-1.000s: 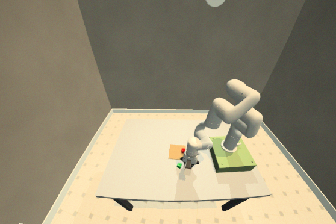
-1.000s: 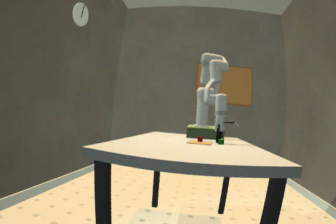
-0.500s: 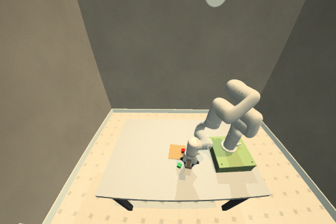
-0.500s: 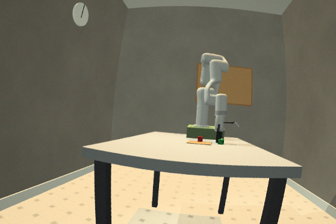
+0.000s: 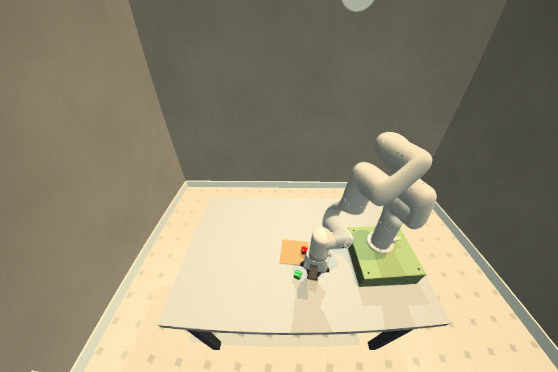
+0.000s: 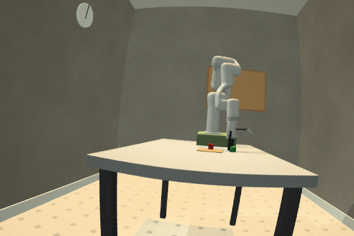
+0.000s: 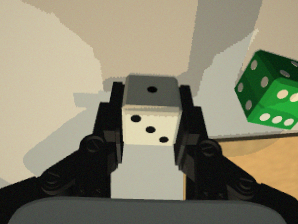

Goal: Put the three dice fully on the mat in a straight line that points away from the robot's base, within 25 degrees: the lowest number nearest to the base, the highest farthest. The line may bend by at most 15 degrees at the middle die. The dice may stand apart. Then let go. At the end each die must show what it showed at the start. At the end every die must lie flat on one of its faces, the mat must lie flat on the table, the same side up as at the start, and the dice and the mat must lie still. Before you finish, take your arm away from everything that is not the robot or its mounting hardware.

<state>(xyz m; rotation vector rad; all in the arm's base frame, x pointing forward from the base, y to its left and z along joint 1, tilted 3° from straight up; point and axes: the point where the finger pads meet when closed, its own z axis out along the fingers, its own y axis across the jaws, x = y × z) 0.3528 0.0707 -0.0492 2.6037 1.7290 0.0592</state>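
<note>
The white die lies 10 mm below my hand. The rest, counted from my hand: red die (10 mm ahead, 120 mm to the right); then green die (70 mm ahead, 10 mm below); then mat (60 mm ahead, 130 mm to the right, 20 mm below).
</note>
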